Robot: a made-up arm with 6 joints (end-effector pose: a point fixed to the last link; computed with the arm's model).
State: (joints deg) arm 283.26 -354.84 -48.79 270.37 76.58 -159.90
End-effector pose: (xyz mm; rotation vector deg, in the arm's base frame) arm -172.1 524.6 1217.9 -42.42 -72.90 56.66
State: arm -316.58 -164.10 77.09 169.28 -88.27 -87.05
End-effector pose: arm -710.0 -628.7 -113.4 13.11 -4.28 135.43
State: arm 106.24 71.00 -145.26 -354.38 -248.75 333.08
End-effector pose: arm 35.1 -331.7 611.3 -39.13 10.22 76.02
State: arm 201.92 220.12 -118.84 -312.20 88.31 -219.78
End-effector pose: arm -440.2 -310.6 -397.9 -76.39 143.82 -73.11
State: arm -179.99 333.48 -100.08 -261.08 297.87 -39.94
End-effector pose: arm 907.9 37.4 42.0 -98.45 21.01 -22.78
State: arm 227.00 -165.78 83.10 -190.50 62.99 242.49
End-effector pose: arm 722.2 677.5 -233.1 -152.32 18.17 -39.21
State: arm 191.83 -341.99 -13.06 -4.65 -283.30 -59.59
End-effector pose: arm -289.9 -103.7 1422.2 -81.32 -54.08 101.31
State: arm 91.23 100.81 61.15 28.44 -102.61 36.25
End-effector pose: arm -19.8 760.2 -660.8 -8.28 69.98 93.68
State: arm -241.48 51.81 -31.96 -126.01 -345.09 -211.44
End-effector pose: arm -332.9 551.6 1312.1 -0.29 20.94 137.82
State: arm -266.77 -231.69 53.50 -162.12 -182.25 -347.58
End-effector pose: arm -66.8 319.5 -837.4 -3.46 -2.84 -92.20
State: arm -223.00 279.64 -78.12 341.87 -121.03 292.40
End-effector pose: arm 416.2 -492.7 -518.1 -83.62 -25.30 75.32
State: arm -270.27 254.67 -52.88 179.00 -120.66 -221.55
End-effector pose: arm -52.1 -789.8 -643.8 35.52 -15.33 47.17
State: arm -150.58 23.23 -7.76 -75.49 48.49 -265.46
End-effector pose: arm -385.1 -191.4 1425.4 39.13 -56.12 -125.70
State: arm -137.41 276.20 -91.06 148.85 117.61 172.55
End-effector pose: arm 380.1 219.5 -577.4 60.57 48.23 -97.36
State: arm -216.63 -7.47 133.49 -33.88 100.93 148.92
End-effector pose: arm -440.8 333.6 53.1 -2.90 123.21 3.35
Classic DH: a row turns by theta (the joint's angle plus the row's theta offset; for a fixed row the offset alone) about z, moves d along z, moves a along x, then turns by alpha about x. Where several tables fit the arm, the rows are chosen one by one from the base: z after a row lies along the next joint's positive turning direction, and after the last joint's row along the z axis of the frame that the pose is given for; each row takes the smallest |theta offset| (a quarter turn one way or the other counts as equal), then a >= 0, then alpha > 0; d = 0 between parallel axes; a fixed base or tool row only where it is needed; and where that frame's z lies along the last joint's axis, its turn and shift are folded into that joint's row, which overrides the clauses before.
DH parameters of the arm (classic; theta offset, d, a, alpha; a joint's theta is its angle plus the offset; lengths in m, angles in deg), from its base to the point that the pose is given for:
joint 1: 0 0.1645 0 -90
joint 2: -90 0 0.436 0
joint 3: 90 0.0499 0 90
joint 4: 0 0.8316 0 -90
joint 5: 0 0 0 90
joint 6: 0 0.0998 0 0

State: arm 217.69 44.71 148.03 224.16 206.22 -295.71
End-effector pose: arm -39.5 -132.4 -242.5 17.71 9.28 59.28
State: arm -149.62 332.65 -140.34 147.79 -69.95 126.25
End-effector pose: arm 398.9 233.9 -277.2 -67.27 -119.52 -116.05
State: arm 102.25 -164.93 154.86 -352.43 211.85 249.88
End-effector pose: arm 20.7 -297.7 469.7 148.79 53.52 1.71
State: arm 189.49 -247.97 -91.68 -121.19 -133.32 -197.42
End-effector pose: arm -676.7 -226.7 703.4 113.44 92.57 -33.69
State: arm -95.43 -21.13 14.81 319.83 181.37 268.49
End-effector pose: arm 73.9 233.6 1298.4 66.55 164.54 -7.44
